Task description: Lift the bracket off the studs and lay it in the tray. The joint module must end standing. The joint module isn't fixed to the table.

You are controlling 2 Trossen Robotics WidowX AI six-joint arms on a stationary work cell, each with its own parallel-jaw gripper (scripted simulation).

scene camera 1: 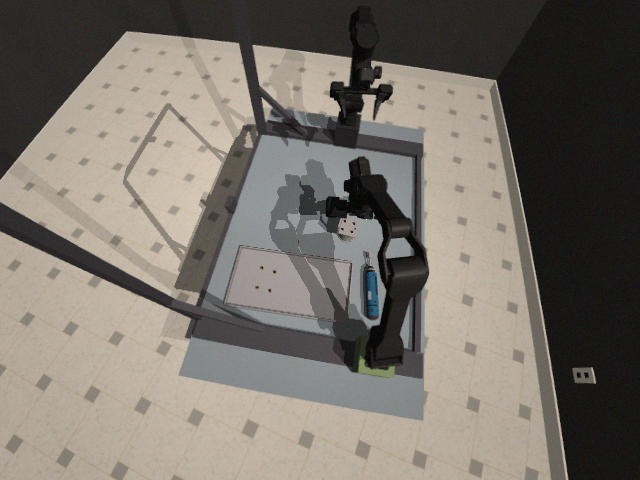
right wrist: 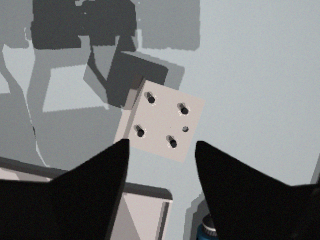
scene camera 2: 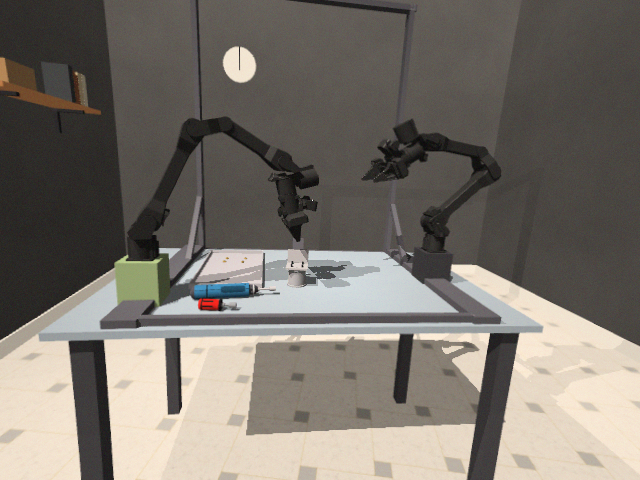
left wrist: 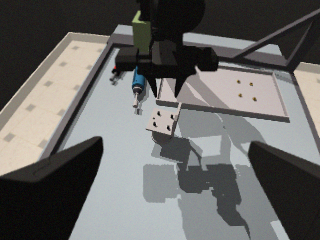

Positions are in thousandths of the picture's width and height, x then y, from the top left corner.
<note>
In view: my left gripper (scene camera 2: 574, 376), my right gripper (scene camera 2: 465, 499) and a grey bracket (right wrist: 508, 506).
My left gripper shows as well in the left wrist view (left wrist: 555, 606). My right gripper is seen too in scene camera 1 (scene camera 1: 549, 449), in the right wrist view (right wrist: 508, 615) and in the left wrist view (left wrist: 517, 402).
</note>
